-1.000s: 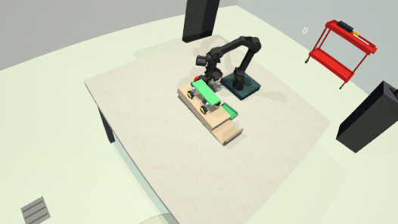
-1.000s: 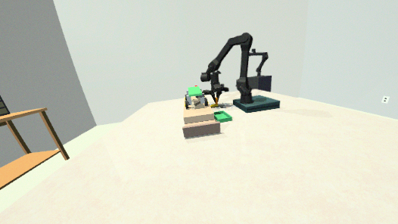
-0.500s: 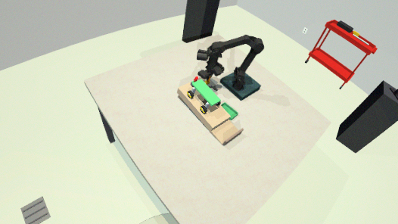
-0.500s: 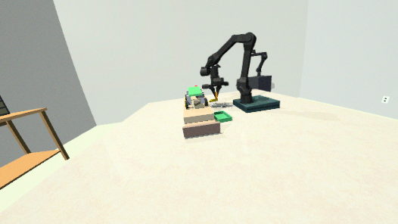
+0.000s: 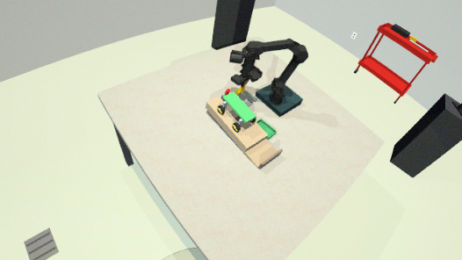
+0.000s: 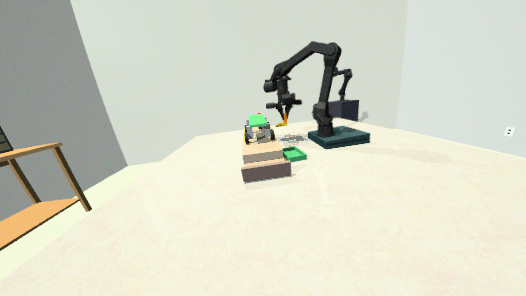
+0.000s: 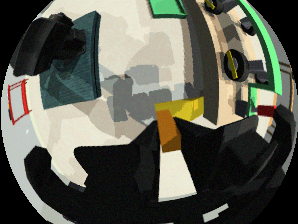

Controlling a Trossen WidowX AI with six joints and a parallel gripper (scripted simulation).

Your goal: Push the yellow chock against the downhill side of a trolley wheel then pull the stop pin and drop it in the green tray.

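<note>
Now: gripper tip 230 mm to the right of the green tray, 120 mm above it and 80 mm short of it. Round my gripper tip: yellow chock: 20 mm ahead, 10 mm below; then red-headed stop pin: 140 mm ahead, 20 mm above, 10 mm to the right; then green-topped trolley: 180 mm ahead, 100 mm to the left.
</note>
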